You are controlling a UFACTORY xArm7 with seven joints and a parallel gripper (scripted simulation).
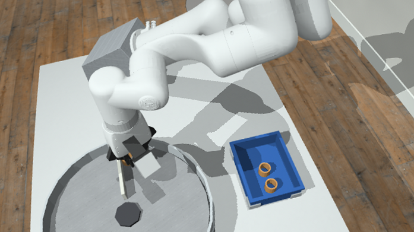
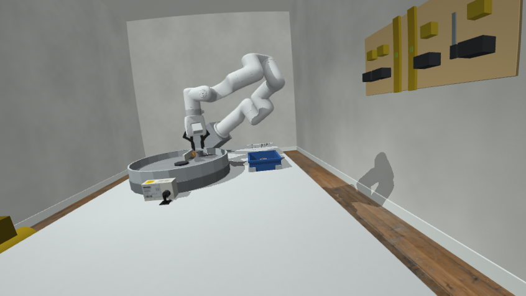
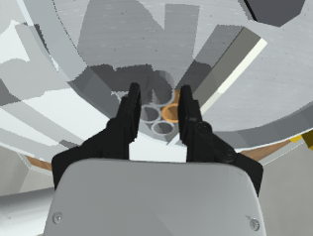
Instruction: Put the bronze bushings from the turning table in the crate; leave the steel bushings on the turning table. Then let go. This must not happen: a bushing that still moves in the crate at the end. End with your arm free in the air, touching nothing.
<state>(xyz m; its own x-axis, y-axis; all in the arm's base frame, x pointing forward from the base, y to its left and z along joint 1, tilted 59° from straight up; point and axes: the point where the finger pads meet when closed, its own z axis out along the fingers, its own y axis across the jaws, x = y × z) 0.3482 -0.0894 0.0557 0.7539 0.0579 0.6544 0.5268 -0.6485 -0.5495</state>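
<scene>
Now: hand 140 mm short of the turning table, 60 mm above it and 20 mm to the left of it. The rest, counted from my hand: blue crate: 340 mm to the left, 90 mm below, 10 mm ahead.
</scene>
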